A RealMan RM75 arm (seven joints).
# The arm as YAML. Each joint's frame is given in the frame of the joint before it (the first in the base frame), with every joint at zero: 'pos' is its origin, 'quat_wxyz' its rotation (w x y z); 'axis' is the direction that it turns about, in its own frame. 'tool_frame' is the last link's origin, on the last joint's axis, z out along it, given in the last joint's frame.
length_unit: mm
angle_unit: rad
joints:
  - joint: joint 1
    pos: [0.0, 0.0, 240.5]
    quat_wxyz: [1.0, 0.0, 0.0, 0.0]
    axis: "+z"
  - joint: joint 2
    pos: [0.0, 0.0, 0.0]
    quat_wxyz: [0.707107, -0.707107, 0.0, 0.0]
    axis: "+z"
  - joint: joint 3
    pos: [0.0, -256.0, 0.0]
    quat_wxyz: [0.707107, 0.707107, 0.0, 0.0]
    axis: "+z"
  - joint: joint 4
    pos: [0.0, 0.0, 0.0]
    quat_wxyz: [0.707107, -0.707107, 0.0, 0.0]
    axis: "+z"
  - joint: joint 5
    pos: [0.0, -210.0, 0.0]
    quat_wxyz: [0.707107, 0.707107, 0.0, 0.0]
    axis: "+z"
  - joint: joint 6
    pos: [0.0, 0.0, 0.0]
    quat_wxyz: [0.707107, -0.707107, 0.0, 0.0]
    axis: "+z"
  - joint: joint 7
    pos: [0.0, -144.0, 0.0]
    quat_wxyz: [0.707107, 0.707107, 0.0, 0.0]
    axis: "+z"
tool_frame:
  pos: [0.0, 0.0, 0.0]
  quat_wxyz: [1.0, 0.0, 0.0, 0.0]
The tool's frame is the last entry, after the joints.
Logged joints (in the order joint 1, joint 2, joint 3, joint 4, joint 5, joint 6, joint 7), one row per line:
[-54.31, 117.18, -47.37, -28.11, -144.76, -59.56, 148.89]
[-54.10, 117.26, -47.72, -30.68, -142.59, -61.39, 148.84]
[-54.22, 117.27, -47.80, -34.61, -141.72, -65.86, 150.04]
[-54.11, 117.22, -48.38, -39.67, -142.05, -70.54, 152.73]
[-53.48, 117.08, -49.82, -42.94, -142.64, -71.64, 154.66]
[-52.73, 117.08, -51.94, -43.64, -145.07, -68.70, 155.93]
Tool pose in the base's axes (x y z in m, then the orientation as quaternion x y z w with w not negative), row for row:
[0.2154, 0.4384, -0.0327, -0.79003, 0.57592, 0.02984, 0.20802]
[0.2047, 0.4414, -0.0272, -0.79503, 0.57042, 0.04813, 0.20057]
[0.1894, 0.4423, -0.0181, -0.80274, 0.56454, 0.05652, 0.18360]
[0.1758, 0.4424, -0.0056, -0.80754, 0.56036, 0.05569, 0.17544]
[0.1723, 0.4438, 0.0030, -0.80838, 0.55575, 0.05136, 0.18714]
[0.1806, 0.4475, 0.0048, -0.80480, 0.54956, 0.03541, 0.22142]
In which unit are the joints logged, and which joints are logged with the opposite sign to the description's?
The joints are logged in degrees. Opposite sign: joint 1.
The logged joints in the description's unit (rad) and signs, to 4 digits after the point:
[0.9479, 2.0452, -0.8268, -0.4906, -2.5265, -1.0395, 2.5986]
[0.9442, 2.0466, -0.8329, -0.5355, -2.4887, -1.0715, 2.5977]
[0.9463, 2.0467, -0.8343, -0.6041, -2.4735, -1.1495, 2.6187]
[0.9444, 2.0459, -0.8444, -0.6924, -2.4792, -1.2312, 2.6656]
[0.9334, 2.0434, -0.8695, -0.7494, -2.4895, -1.2504, 2.6993]
[0.9203, 2.0434, -0.9065, -0.7617, -2.5319, -1.1990, 2.7215]

